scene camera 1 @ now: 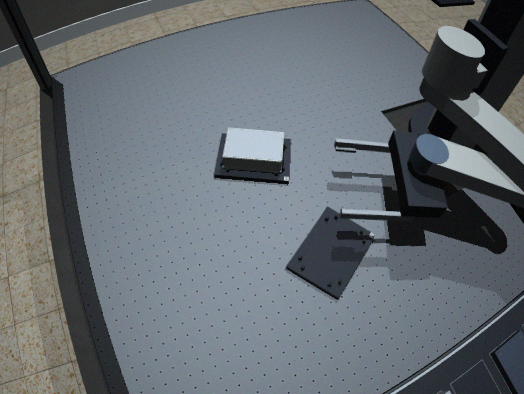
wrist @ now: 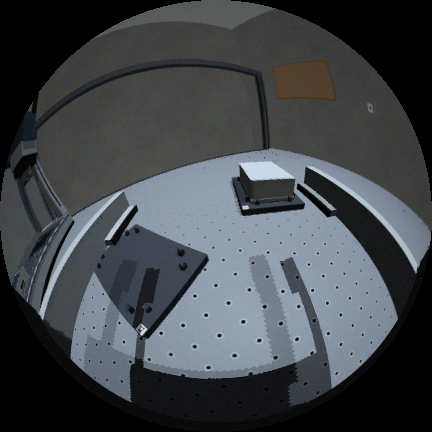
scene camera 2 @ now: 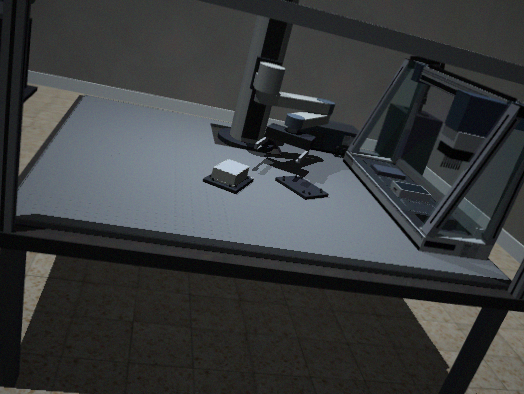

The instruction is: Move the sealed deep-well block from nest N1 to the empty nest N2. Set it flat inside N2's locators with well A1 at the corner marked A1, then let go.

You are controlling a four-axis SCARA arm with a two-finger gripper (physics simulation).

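Places are measured from the arm's base along level axes (x back, y left, z down), in centimetres.
Pixels of known places: gripper, fingertip midpoint: [scene camera 1: 338, 176] [wrist: 214, 183] [scene camera 2: 276, 153]; arm's base, link origin: [scene camera 2: 245, 141].
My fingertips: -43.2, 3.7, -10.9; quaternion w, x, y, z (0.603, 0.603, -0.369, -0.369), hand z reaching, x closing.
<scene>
For each thing: its middle in the pictures, then the offset to it from my fingertips, as dx, dy, dz. "*": a spot on its surface instead. Level surfaces: height alone.
- sealed deep-well block, body centre: [wrist: 262, 177] [scene camera 1: 253, 149] [scene camera 2: 230, 172] -10.4, -16.7, +6.4
- dark nest N1, body centre: [wrist: 262, 187] [scene camera 1: 253, 155] [scene camera 2: 229, 178] -10.4, -16.7, +8.6
- Dark nest N2, body centre: [wrist: 133, 262] [scene camera 1: 332, 250] [scene camera 2: 302, 185] -5.4, +10.7, +8.6
- glass-sided enclosure, surface spot: [scene camera 2: 385, 215] * -17.6, +39.7, +9.6
- perforated table, surface height: dz +9.6
The sealed deep-well block [scene camera 1: 253, 145] [scene camera 2: 231, 171] [wrist: 267, 181] is a pale box with a white top. It sits level on dark nest N1 [scene camera 1: 218, 166] [scene camera 2: 235, 188] [wrist: 272, 206], whose small white corner mark shows in the wrist view. Dark nest N2 [scene camera 1: 320, 252] [scene camera 2: 300, 186] [wrist: 167, 257] bears no block, stands turned relative to N1, and has small locator pegs and a white mark at one corner. My gripper [scene camera 1: 339, 179] [scene camera 2: 278, 154] [wrist: 214, 183] is wide open and empty, above the table. In scene camera 1 it is right of the block, one finger overlapping N2's upper corner. Well A1 cannot be made out.
The arm's column [scene camera 2: 247, 80] stands behind the gripper. A glass-sided enclosure [scene camera 2: 385, 215] with trays stands at the right of the perforated table [scene camera 1: 165, 225] [scene camera 2: 125, 165]. Dark frame posts [scene camera 1: 27, 45] [scene camera 2: 7, 125] rise at the table's edge. Finger shadows fall across N2 and the table.
</scene>
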